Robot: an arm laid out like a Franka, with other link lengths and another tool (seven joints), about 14 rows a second.
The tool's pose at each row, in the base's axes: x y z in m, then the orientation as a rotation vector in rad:
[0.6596 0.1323 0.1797 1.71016 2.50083 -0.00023]
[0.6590 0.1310 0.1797 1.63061 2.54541 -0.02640]
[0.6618 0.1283 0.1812 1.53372 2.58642 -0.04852]
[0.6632 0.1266 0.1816 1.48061 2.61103 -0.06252]
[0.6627 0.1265 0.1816 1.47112 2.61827 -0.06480]
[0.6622 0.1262 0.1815 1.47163 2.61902 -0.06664]
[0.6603 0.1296 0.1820 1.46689 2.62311 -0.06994]
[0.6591 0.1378 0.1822 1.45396 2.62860 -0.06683]
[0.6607 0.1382 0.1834 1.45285 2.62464 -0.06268]
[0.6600 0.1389 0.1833 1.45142 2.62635 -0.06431]
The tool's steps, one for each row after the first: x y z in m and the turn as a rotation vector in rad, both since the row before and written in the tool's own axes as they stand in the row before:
[-0.0010 -0.0010 0.0000 0.00770 -0.01337 -0.06087]
[-0.0038 0.0015 -0.0010 0.00017 -0.01953 -0.06944]
[-0.0022 0.0004 -0.0001 0.00287 -0.00839 -0.03916]
[0.0002 -0.0005 0.0000 0.00157 0.00086 -0.00797]
[0.0000 -0.0006 0.0001 0.00152 0.00023 -0.00005]
[0.0038 0.0002 -0.0010 0.00225 0.00015 -0.00424]
[0.0075 0.0033 -0.0012 -0.00319 -0.00024 -0.00908]
[-0.0007 0.0016 -0.0011 -0.00429 -0.00228 0.00090]
[0.0010 -0.0002 0.0000 0.00124 0.00024 -0.00147]

